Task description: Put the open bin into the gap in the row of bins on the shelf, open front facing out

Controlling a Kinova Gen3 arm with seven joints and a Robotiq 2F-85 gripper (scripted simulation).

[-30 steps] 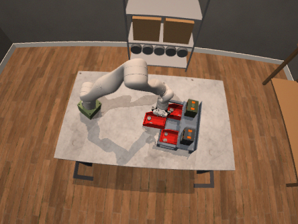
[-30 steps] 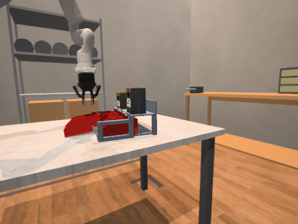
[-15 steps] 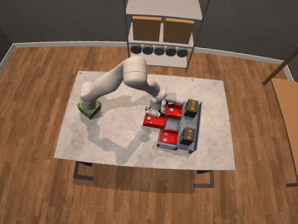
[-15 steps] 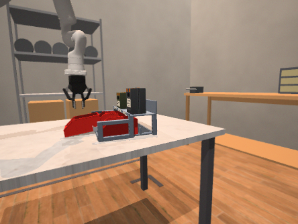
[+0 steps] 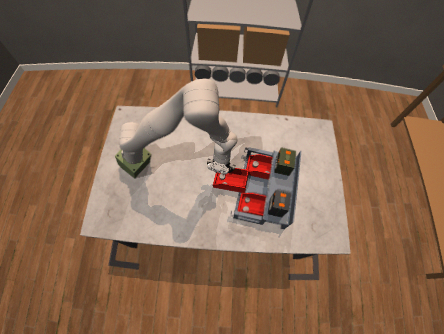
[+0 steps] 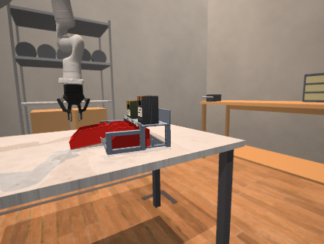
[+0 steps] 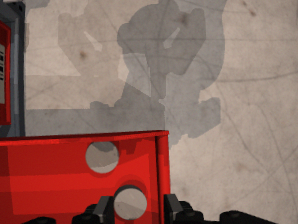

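My hand is 30 mm short of the grey round part, 20 mm to the left of it and 120 mm above it. The rest, counted from my hand: black tool case: 300 mm ahead, 130 mm to the right, 30 mm above; then grey shelf: 240 mm ahead, 70 mm below.
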